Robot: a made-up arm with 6 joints. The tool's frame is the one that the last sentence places.
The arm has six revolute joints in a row. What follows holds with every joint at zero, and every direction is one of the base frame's.
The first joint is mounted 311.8 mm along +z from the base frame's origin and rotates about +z.
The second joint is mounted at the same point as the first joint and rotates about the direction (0, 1, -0.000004).
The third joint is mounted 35.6 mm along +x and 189.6 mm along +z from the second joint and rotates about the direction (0, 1, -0.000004).
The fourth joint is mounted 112.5 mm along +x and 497.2 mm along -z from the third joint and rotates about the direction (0, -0.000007, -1).
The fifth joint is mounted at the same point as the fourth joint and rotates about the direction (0, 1, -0.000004).
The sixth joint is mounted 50.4 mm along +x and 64.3 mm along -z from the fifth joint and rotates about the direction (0, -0.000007, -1).
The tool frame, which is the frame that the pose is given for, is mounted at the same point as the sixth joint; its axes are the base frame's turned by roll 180, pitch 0 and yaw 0 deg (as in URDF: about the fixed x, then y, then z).
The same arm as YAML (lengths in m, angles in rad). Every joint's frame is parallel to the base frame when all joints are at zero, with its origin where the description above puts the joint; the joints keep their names.
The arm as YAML. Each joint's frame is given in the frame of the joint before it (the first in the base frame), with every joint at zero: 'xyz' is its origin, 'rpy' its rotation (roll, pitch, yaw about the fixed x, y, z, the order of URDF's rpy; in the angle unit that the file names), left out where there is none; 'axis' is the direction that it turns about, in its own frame. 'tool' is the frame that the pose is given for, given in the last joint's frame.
units:
  length: m
  angle: rad
joints:
  - name: joint 1
    type: revolute
    origin:
      xyz: [0.0, 0.0, 0.3118]
    axis: [0.0, 0.0, 1.0]
  - name: joint 2
    type: revolute
    origin:
      xyz: [0.0, 0.0, 0.0]
    axis: [0.0, 1.0, 0.0]
  - name: joint 3
    type: revolute
    origin:
      xyz: [0.0356, 0.0, 0.1896]
    axis: [0.0, 1.0, 0.0]
  - name: joint 4
    type: revolute
    origin:
      xyz: [0.1125, 0.0, -0.4972]
    axis: [0.0, 0.0, -1.0]
  - name: joint 5
    type: revolute
    origin:
      xyz: [0.0, 0.0, 0.0]
    axis: [0.0, 1.0, 0.0]
  - name: joint 6
    type: revolute
    origin:
      xyz: [0.0504, 0.0, -0.0643]
    axis: [0.0, 0.0, -1.0]
tool:
  origin:
    xyz: [0.0, 0.0, 0.0]
    rpy: [3.1416, 0.0, 0.0]

